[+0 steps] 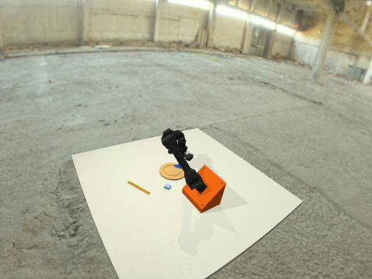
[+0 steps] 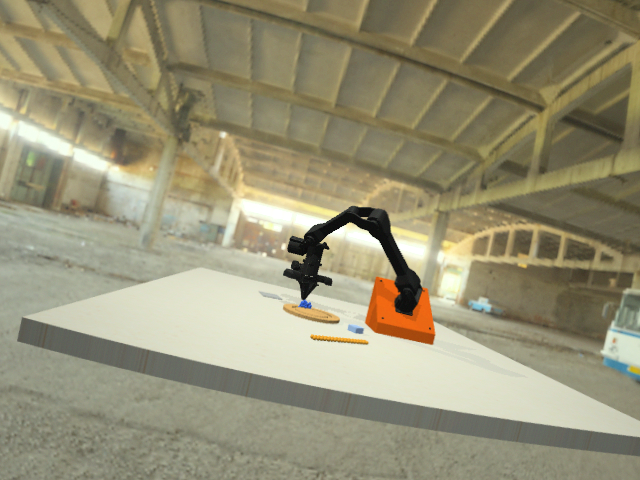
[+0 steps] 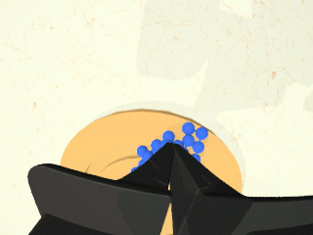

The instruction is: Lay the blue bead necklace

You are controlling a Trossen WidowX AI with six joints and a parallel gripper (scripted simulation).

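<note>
Now: gripper tip 30 mm past the round tan bead board, 80 mm to the right of it and 20 mm above it. Round my gripper tip: flat grey tile 120 mm ahead, 150 mm to the right, 30 mm below; then small light-blue block 170 mm behind, 200 mm to the left, 30 mm below.
</note>
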